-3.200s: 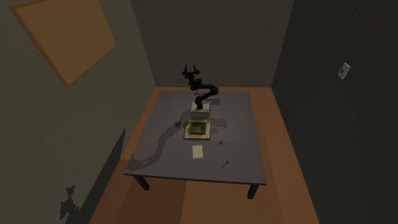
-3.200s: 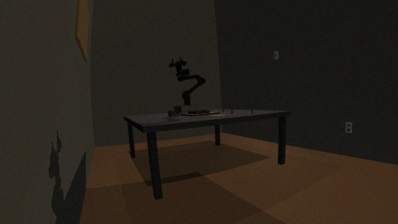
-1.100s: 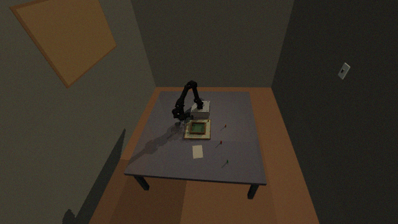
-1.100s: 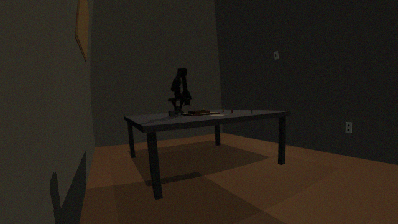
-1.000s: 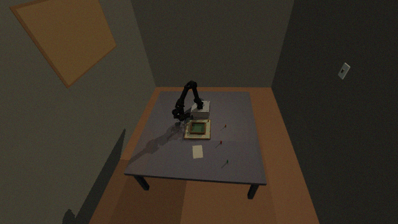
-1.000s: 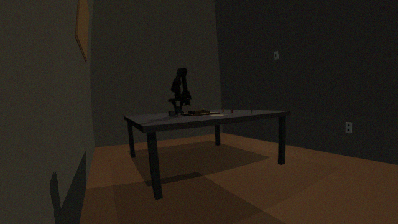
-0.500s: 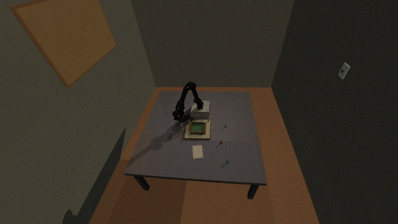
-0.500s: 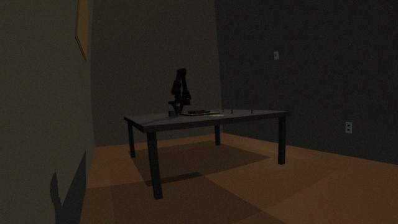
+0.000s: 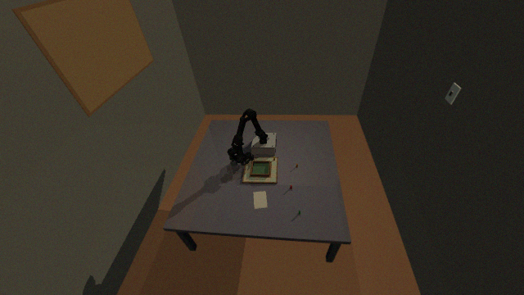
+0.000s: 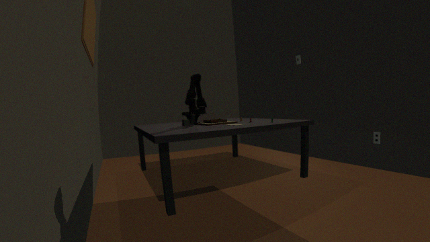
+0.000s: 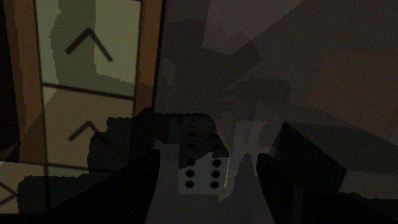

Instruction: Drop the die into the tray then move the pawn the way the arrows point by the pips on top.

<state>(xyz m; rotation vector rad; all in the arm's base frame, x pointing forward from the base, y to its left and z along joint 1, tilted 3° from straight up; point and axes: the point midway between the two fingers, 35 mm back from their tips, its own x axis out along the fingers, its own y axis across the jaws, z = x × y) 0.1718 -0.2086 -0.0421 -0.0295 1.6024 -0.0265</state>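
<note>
My gripper tip is now 70 mm to the left of the grey cube, 10 mm below it and 10 mm past it. The rest, counted from my gripper tip: white card 390 mm ahead, 150 mm to the left, 10 mm below; green dice tray 170 mm to the left, 90 mm ahead, 10 mm below.
</note>
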